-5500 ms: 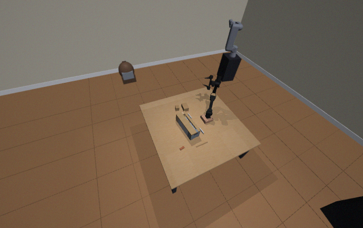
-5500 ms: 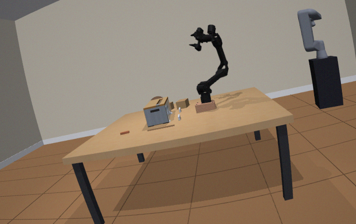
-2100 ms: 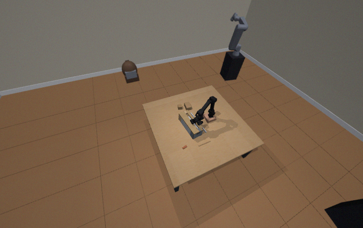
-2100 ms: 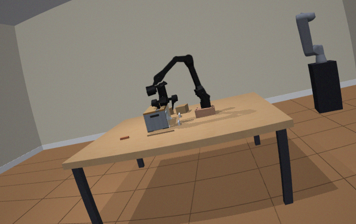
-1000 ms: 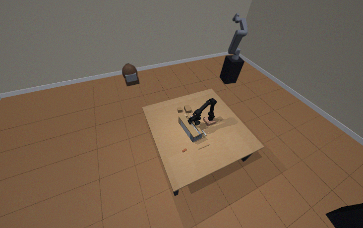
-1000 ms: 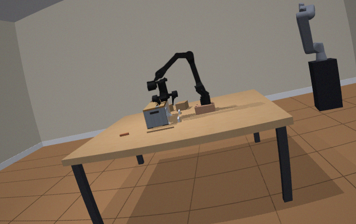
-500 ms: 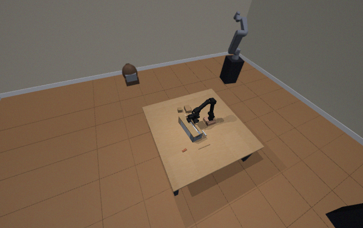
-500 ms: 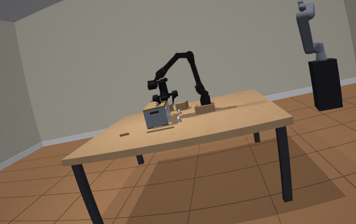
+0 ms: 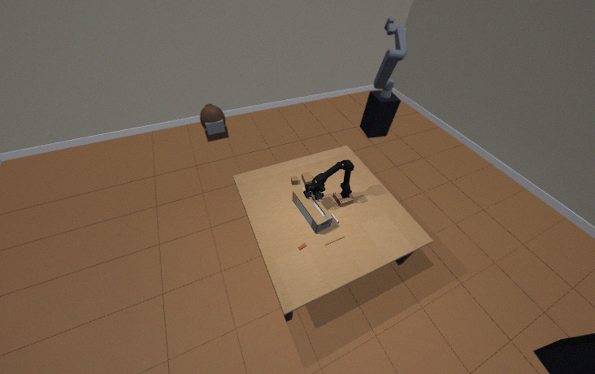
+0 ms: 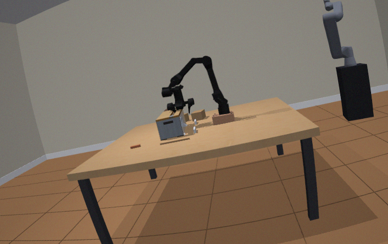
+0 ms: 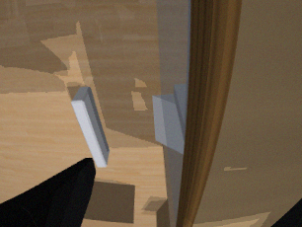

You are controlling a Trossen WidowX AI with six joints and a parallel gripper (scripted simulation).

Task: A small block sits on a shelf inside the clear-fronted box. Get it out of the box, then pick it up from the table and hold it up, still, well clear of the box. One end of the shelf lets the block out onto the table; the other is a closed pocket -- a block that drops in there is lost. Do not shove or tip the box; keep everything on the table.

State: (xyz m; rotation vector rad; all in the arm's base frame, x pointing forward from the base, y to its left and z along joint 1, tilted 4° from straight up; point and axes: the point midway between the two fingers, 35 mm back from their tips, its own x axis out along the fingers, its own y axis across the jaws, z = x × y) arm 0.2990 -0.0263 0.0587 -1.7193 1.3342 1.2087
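My gripper tip is now 60 mm short of the tan block. From my gripper tip the other things lie so: thin stick 420 mm to the left, 80 mm below, 80 mm behind.
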